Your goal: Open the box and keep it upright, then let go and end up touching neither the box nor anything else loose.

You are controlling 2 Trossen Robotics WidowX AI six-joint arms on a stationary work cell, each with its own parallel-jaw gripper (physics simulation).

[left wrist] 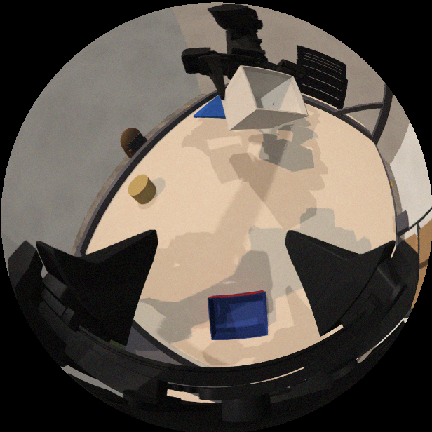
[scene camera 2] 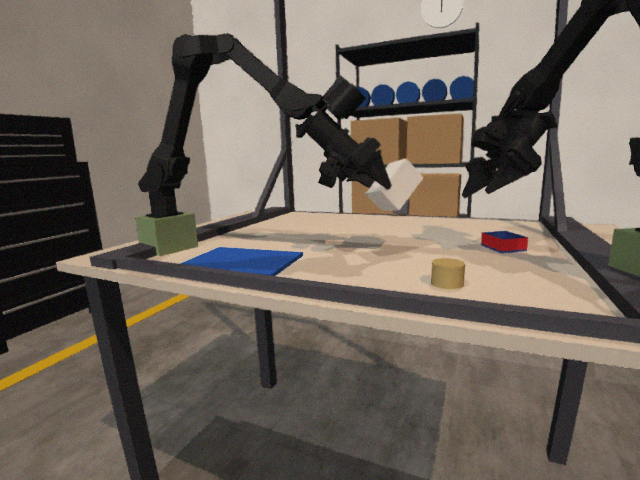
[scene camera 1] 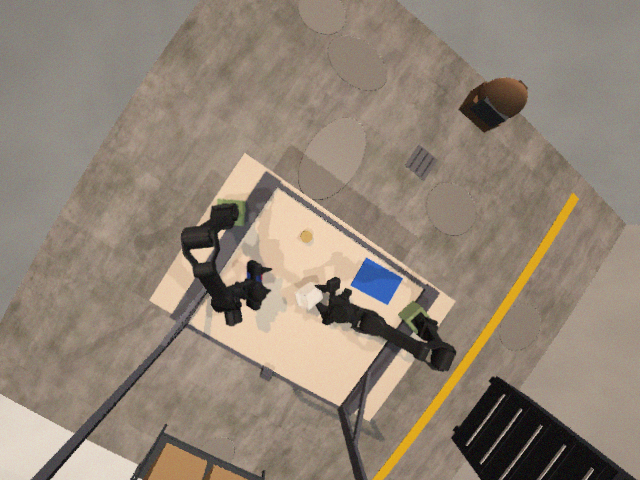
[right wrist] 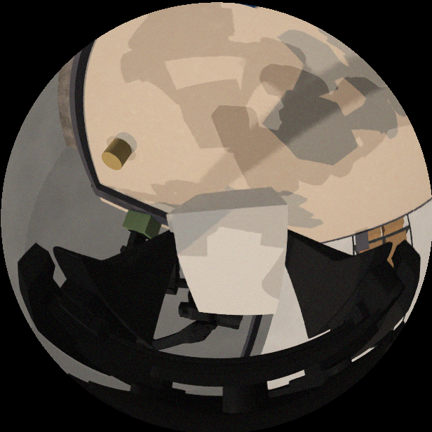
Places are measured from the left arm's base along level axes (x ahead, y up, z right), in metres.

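Pixels of known places: left gripper, fingertip midpoint: [scene camera 2: 474, 194] [scene camera 1: 271, 279]; right gripper, fingertip midpoint: [scene camera 2: 384, 189] [scene camera 1: 314, 293]; left arm's base, link origin: [scene camera 1: 229, 212]; right arm's base, link origin: [scene camera 2: 164, 215] [scene camera 1: 419, 321].
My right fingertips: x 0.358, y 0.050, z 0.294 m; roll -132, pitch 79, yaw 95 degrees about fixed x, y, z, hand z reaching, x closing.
Ahead of a thing's pixels: the offset from my right fingertips to its top centre.
The white box body @[dx -0.022, dy +0.064, dz +0.008 m] [scene camera 1: 308, 296] [scene camera 2: 398, 186] [left wrist: 267, 120] [right wrist: 232, 280] is open and hollow, held tilted above the table, its opening facing the left wrist camera. My right gripper [scene camera 1: 317, 296] [scene camera 2: 379, 187] [right wrist: 229, 234] is shut on it, one finger on each side. The blue lid with a red band @[dx -0.255, dy -0.102, dz -0.039 m] [scene camera 2: 504, 242] [left wrist: 239, 317] lies on the table, its hollow side up, apart from the box. My left gripper [scene camera 1: 268, 280] [scene camera 2: 477, 193] [left wrist: 223, 237] is open and empty above the lid, which it partly hides in scene camera 1.
A gold cylinder @[dx -0.043, dy -0.097, dz -0.215 m] [scene camera 1: 306, 236] [scene camera 2: 447, 273] [left wrist: 142, 189] [right wrist: 117, 153] stands on the table. A flat blue mat @[dx +0.304, dy -0.124, dz -0.027 m] [scene camera 1: 376, 281] [scene camera 2: 242, 259] [left wrist: 212, 109] lies near the right arm's green base block [scene camera 2: 166, 233]. A dark frame rail [scene camera 2: 330, 291] runs along the table edge.
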